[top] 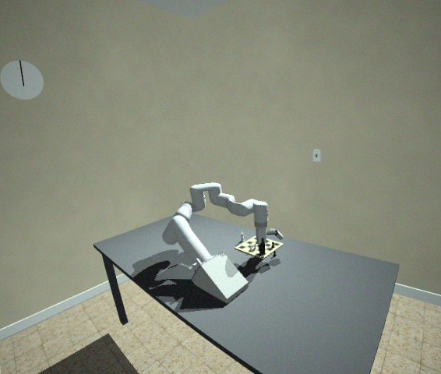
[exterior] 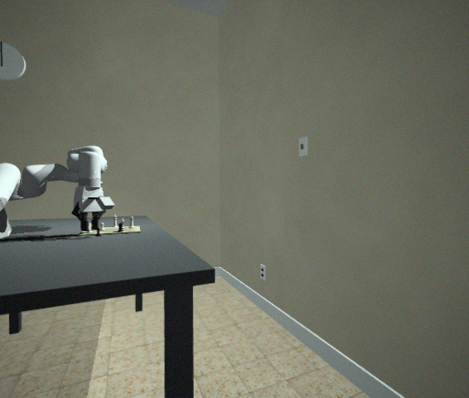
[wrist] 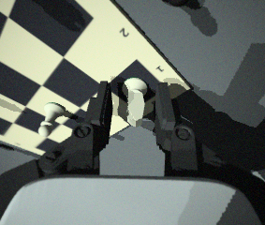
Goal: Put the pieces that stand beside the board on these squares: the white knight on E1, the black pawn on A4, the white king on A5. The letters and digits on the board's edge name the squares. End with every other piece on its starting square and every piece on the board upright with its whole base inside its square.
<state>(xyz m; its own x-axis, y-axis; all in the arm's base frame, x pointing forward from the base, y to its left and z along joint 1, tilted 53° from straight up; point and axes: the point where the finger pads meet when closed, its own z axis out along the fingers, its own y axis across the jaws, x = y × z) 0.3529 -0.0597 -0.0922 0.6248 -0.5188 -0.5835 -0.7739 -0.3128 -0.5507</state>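
Right now the white knight is 1 cm below my hand. Also, from my hand: black pawn (3 cm ahead, 7 cm to the right, 2 cm below); then white king (10 cm ahead, 21 cm to the left); then chessboard (8 cm ahead, 7 cm to the left, 3 cm below).
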